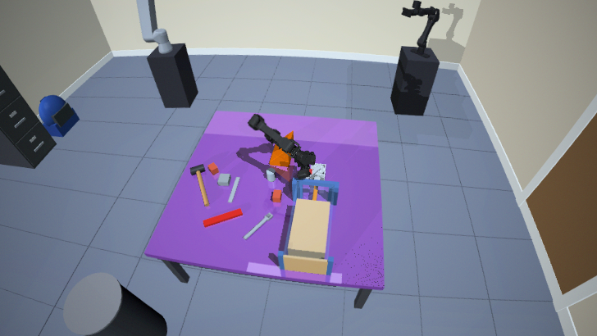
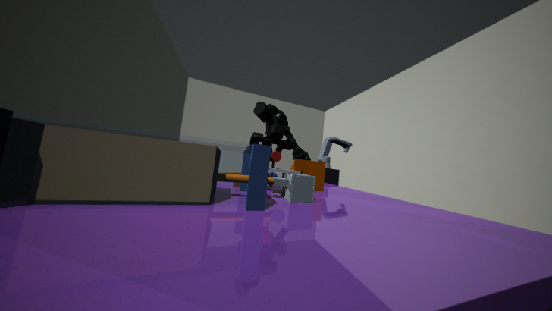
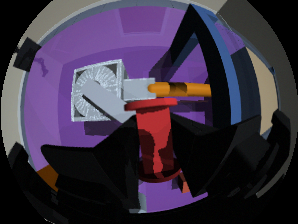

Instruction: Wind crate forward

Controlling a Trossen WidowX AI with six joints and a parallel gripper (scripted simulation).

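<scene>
Now: the winch handle 30 mm below my gripper tip, 30 mm behind it and 10 mm to the left of it. From my gripper tip the other things lie so: grey bar (470 mm to the right, 130 mm below, 40 mm ahead); grey winch (100 mm below, 90 mm behind, 40 mm to the left); red knob (20 mm to the right).
</scene>
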